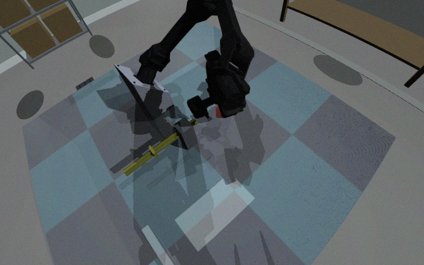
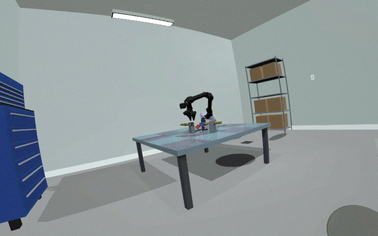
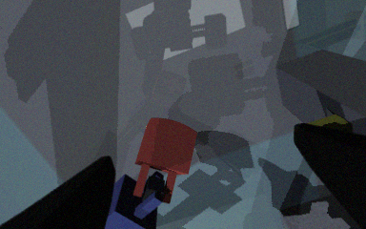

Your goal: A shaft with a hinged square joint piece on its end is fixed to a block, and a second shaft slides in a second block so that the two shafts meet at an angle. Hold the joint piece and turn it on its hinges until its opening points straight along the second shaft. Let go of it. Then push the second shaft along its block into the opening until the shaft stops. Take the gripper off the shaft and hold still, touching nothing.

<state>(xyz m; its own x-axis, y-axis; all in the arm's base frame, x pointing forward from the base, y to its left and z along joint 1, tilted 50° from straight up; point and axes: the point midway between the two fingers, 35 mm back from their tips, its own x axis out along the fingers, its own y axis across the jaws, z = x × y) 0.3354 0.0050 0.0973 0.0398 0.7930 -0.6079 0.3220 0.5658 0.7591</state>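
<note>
The dark red joint piece is 7 cm below my gripper tip, 5 cm to the left of it and 4 cm behind it.
</note>
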